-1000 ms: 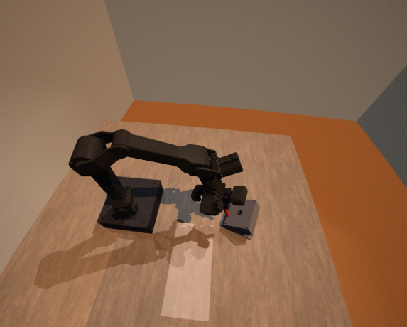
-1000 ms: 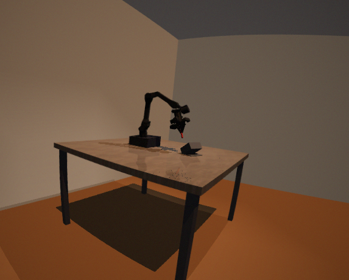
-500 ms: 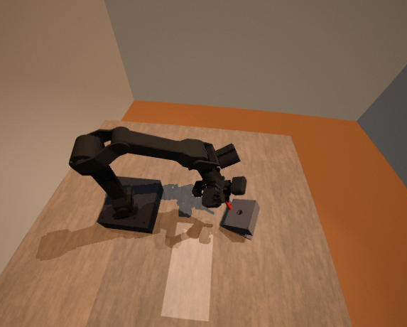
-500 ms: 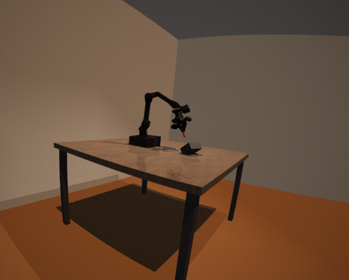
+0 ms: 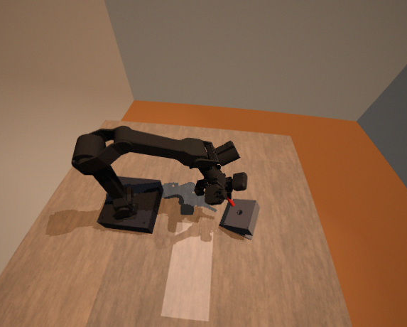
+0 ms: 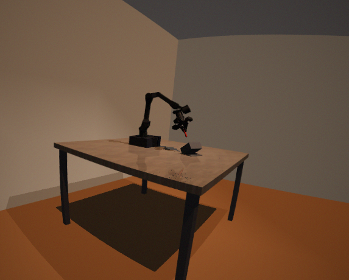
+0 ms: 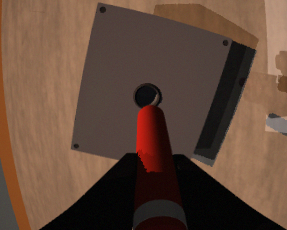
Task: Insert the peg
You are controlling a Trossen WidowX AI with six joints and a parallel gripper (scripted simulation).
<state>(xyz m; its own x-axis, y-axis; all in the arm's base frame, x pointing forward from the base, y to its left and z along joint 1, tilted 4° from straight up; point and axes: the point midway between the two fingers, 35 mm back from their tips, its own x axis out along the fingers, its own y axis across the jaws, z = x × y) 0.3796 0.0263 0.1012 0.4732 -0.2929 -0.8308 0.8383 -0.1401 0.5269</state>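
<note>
The grey sloped panel lies 70 mm ahead of my gripper tip, 20 mm to the right of it and 120 mm below it. The rest, counted from my gripper tip: round peg: 10 mm behind, 10 mm above.
</note>
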